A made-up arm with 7 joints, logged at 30 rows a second.
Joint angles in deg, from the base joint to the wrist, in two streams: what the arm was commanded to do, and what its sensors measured. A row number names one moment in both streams.
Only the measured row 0 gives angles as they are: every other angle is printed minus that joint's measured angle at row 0.
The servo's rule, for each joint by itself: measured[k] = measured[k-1] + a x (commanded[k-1-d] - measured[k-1]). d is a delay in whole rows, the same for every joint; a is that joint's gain. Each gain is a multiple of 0.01, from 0.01 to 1. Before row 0 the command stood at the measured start. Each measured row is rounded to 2 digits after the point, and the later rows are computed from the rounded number. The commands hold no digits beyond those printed.
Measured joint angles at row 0:
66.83 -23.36 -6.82 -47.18 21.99 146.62 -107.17
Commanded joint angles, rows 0 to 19:
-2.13 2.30 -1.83 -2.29 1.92 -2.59 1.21
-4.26 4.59 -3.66 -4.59 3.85 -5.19 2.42
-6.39 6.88 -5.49 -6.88 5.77 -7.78 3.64
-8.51 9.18 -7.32 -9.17 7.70 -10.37 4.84
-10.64 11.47 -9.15 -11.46 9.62 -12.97 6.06
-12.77 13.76 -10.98 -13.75 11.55 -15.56 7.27
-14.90 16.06 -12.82 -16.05 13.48 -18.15 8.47
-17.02 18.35 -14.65 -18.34 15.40 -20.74 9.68
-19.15 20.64 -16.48 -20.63 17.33 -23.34 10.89
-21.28 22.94 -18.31 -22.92 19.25 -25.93 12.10
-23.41 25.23 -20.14 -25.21 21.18 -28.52 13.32
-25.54 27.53 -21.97 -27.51 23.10 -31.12 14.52
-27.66 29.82 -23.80 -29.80 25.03 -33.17 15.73
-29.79 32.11 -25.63 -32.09 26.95 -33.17 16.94
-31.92 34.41 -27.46 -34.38 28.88 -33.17 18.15
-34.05 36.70 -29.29 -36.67 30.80 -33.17 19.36
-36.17 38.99 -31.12 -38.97 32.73 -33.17 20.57
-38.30 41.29 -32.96 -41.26 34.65 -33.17 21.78
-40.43 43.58 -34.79 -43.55 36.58 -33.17 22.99
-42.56 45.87 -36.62 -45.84 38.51 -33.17 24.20
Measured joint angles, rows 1 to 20:
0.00 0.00 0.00 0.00 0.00 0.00 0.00
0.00 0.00 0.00 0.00 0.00 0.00 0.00
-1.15 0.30 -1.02 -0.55 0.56 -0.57 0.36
-2.83 0.86 -2.50 -1.52 1.51 -1.59 0.98
-4.75 1.64 -4.17 -2.81 2.75 -2.95 1.78
-6.78 2.62 -5.93 -4.34 4.19 -4.58 2.70
-8.86 3.77 -7.73 -6.05 5.76 -6.43 3.71
-10.97 5.07 -9.55 -7.90 7.44 -8.44 4.78
-13.09 6.50 -11.38 -9.86 9.19 -10.58 5.89
-15.21 8.04 -13.21 -11.90 10.99 -12.82 7.03
-17.34 9.68 -15.04 -14.00 12.83 -15.13 8.19
-19.47 11.40 -16.87 -16.14 14.69 -17.51 9.36
-21.60 13.20 -18.70 -18.32 16.57 -19.93 10.55
-23.73 15.06 -20.53 -20.53 18.46 -22.39 11.74
-25.85 16.98 -22.36 -22.75 20.37 -24.76 12.94
-27.98 18.95 -24.19 -24.99 22.28 -26.61 14.14
-30.11 20.96 -26.02 -27.24 24.19 -28.05 15.34
-32.24 23.01 -27.85 -29.50 26.11 -29.18 16.55
-34.36 25.09 -29.68 -31.77 28.03 -30.06 17.76
-36.49 27.20 -31.52 -34.05 29.95 -30.74 18.97
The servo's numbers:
d 2
a 0.54 0.13 0.56 0.24 0.29 0.22 0.30

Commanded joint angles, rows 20 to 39:
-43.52 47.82 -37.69 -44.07 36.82 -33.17 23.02
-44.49 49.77 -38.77 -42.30 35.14 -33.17 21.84
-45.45 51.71 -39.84 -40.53 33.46 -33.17 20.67
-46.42 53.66 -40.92 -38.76 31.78 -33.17 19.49
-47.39 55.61 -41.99 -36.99 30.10 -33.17 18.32
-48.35 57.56 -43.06 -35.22 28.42 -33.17 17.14
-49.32 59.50 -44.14 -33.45 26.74 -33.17 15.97
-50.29 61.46 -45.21 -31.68 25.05 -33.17 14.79
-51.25 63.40 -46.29 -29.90 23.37 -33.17 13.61
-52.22 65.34 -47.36 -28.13 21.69 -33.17 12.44
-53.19 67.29 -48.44 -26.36 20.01 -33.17 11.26
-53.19 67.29 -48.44 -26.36 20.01 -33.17 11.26
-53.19 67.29 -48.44 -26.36 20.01 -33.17 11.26
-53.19 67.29 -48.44 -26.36 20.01 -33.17 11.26
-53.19 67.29 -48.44 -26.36 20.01 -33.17 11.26
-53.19 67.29 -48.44 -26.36 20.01 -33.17 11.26
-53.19 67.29 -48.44 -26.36 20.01 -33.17 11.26
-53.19 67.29 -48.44 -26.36 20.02 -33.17 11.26
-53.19 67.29 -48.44 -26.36 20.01 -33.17 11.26
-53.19 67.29 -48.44 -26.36 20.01 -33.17 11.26
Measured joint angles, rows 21 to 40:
-38.62 29.33 -33.35 -36.33 31.87 -31.27 20.18
-40.75 31.48 -35.18 -38.61 33.80 -31.69 21.39
-42.25 33.60 -36.59 -39.92 34.68 -32.02 21.88
-43.46 35.70 -37.81 -40.49 34.81 -32.27 21.87
-44.53 37.78 -38.95 -40.50 34.42 -32.47 21.51
-45.55 39.84 -40.05 -40.08 33.65 -32.62 20.90
-46.54 41.89 -41.14 -39.34 32.62 -32.74 20.13
-47.52 43.93 -42.22 -38.35 31.40 -32.83 19.23
-48.49 45.95 -43.30 -37.17 30.05 -32.90 18.25
-49.46 47.97 -44.37 -35.85 28.60 -32.96 17.21
-50.43 49.98 -45.45 -34.42 27.08 -33.01 16.13
-51.40 51.98 -46.52 -32.91 25.52 -33.05 15.02
-52.37 53.97 -47.60 -31.34 23.92 -33.08 13.89
-52.81 55.70 -48.07 -30.14 22.79 -33.10 13.10
-53.02 57.21 -48.28 -29.23 21.98 -33.12 12.55
-53.11 58.52 -48.37 -28.54 21.41 -33.13 12.16
-53.15 59.66 -48.41 -28.02 21.00 -33.14 11.89
-53.17 60.65 -48.43 -27.62 20.71 -33.15 11.70
-53.18 61.51 -48.44 -27.32 20.51 -33.15 11.57
-53.19 62.26 -48.44 -27.09 20.37 -33.15 11.48

